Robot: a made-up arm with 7 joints. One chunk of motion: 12 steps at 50 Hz.
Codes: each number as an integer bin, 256 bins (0 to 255) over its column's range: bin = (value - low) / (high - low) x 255, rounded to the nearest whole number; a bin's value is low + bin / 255 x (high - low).
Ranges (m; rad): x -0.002..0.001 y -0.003..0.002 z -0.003..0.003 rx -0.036..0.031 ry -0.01..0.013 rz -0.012..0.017
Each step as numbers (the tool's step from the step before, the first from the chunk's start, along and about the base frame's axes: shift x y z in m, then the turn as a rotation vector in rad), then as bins.
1 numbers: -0.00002 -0.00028 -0.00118 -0.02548 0.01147 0.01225
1 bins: 168 139 77 40 238 213
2 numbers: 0.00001 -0.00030 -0.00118 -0.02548 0.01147 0.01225
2 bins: 171 138 77 40 238 213
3 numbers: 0.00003 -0.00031 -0.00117 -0.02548 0.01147 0.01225
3 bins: 173 137 78 40 238 213
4 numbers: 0.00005 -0.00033 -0.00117 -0.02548 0.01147 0.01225
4 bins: 174 136 78 40 238 213
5 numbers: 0.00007 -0.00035 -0.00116 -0.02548 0.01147 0.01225
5 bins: 176 135 78 40 238 213
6 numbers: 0.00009 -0.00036 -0.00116 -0.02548 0.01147 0.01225
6 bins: 178 135 78 40 238 213
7 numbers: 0.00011 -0.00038 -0.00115 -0.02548 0.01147 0.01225
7 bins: 179 134 79 40 238 213
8 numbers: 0.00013 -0.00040 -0.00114 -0.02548 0.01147 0.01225
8 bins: 181 133 79 40 238 213
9 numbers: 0.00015 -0.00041 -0.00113 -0.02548 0.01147 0.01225
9 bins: 183 132 79 40 238 213
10 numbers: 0.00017 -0.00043 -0.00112 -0.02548 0.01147 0.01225
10 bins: 184 131 80 40 238 213
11 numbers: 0.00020 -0.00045 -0.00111 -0.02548 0.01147 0.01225
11 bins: 187 130 80 40 238 213
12 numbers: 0.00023 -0.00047 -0.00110 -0.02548 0.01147 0.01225
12 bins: 190 129 81 40 238 213
